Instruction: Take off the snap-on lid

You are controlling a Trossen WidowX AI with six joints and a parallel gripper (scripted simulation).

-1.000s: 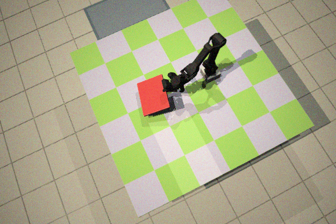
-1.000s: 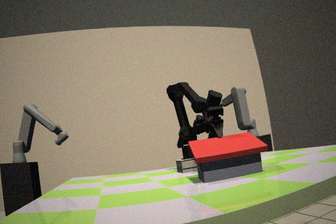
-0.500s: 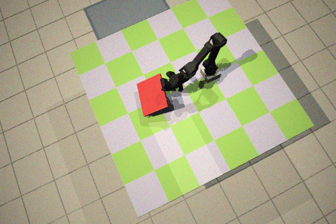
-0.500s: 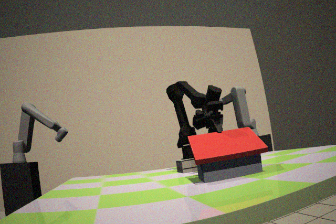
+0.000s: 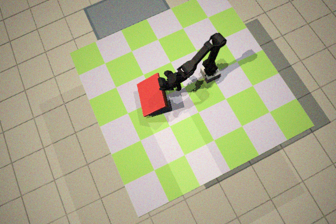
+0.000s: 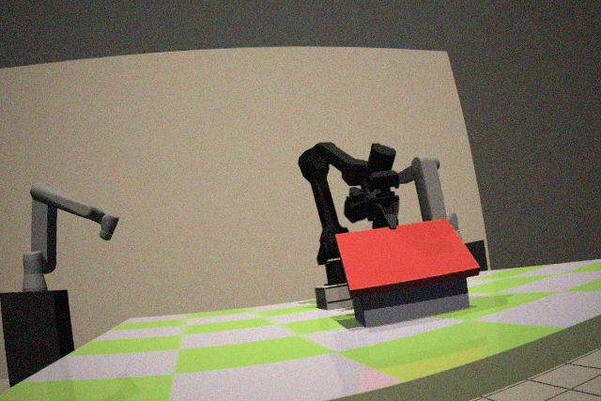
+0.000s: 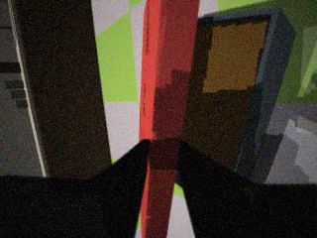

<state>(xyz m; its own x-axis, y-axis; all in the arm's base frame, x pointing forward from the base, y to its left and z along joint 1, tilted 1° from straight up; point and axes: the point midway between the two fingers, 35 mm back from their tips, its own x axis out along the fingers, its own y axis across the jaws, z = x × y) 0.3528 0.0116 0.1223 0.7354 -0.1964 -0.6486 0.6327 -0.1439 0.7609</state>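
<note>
Now: the red lid 7 cm ahead of my gripper tip, 2 cm to the right of it and 4 cm below it. Round my gripper tip: grey storage box 4 cm ahead, 1 cm to the right, 12 cm below.
</note>
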